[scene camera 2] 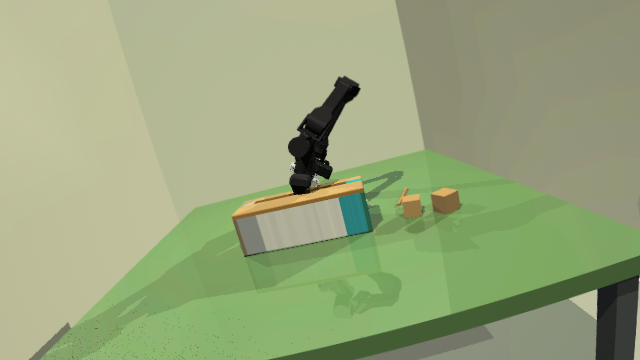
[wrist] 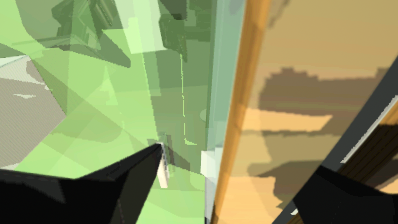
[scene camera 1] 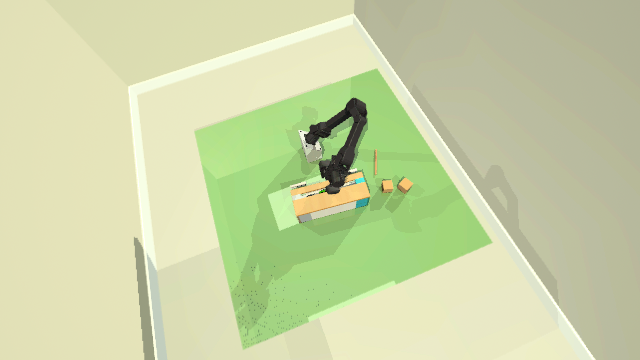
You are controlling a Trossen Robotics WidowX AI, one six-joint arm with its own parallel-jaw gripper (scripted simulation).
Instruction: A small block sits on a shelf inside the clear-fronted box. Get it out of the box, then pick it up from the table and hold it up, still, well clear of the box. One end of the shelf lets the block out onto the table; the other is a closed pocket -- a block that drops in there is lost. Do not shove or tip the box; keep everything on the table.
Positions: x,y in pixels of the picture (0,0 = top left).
box: scene camera 2; wrist 289,92; scene camera 1
same spot on box: (scene camera 2: 337,209) = (scene camera 1: 354,203)
